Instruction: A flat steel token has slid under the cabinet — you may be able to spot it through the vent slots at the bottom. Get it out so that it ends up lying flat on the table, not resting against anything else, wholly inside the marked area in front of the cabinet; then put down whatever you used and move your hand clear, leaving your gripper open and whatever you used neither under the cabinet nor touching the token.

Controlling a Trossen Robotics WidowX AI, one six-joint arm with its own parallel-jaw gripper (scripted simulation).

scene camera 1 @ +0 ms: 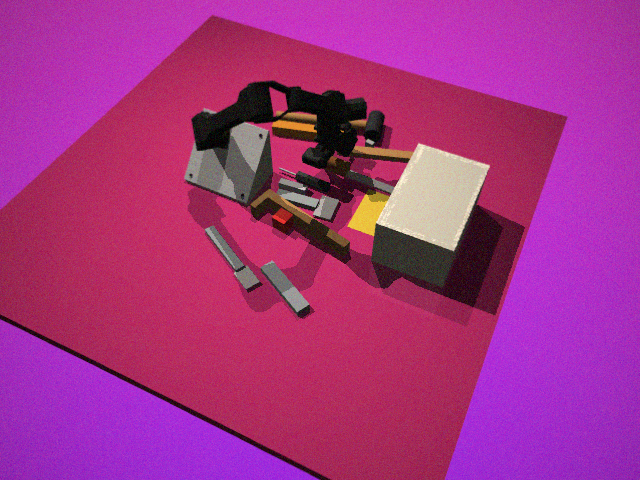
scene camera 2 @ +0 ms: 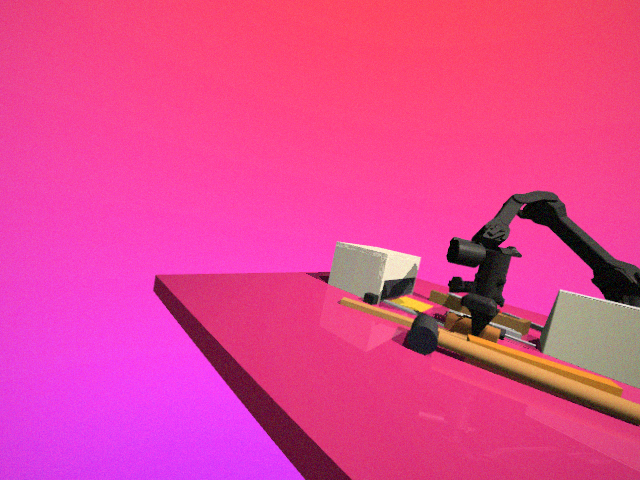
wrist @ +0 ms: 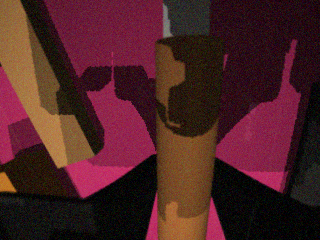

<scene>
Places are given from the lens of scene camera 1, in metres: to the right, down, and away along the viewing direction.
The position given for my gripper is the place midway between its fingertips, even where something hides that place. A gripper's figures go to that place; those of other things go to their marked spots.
my gripper (scene camera 1: 326, 163): 0.02, -0.22, 1.67
l-shaped wooden hook (scene camera 1: 270, 199): -0.13, -0.11, 1.54
mallet (scene camera 1: 373, 126): 0.16, -0.34, 1.70
cabinet (scene camera 1: 419, 231): 0.23, -0.02, 1.33
The marked spots on the cabinet and the l-shaped wooden hook are 0.43 m apart.
</scene>
